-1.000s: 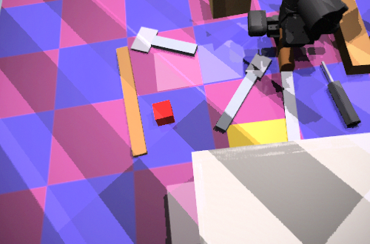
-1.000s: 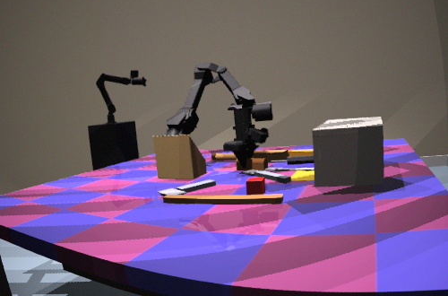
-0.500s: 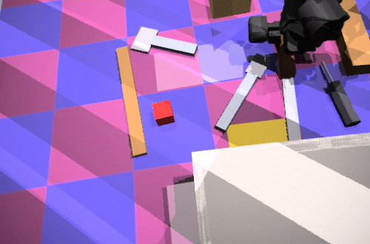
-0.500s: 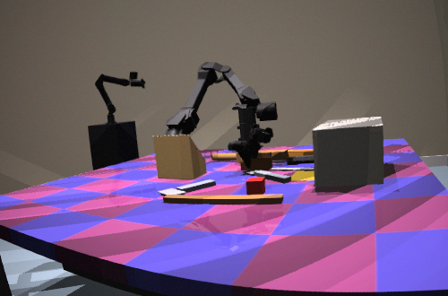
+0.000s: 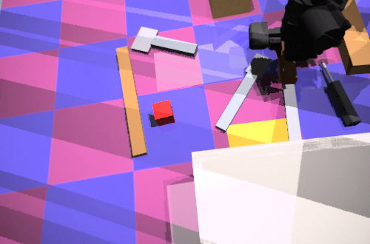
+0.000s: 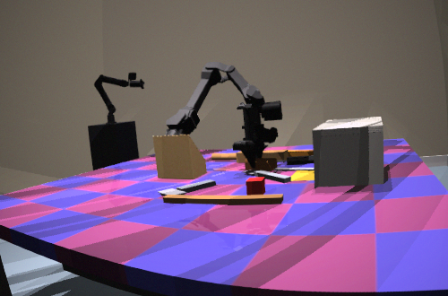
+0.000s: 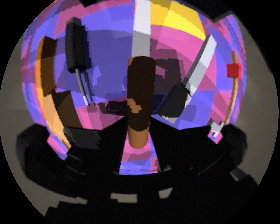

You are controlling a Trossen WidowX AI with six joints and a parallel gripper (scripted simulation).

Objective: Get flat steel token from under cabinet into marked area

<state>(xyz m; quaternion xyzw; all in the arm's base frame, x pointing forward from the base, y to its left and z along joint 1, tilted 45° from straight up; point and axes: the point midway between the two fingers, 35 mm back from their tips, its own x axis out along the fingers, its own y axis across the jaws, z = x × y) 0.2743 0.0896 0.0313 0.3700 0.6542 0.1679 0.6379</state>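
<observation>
Now: gripper tip 4 cm short of the grey paddle-ended bar and 11 cm to the left of it. Also, from my gripper tip: grey t-shaped tool 14 cm behind, 29 cm to the right; then wooden block 9 cm behind, 17 cm to the left, 1 cm above; then black screwdriver 11 cm ahead, 7 cm to the left.
</observation>
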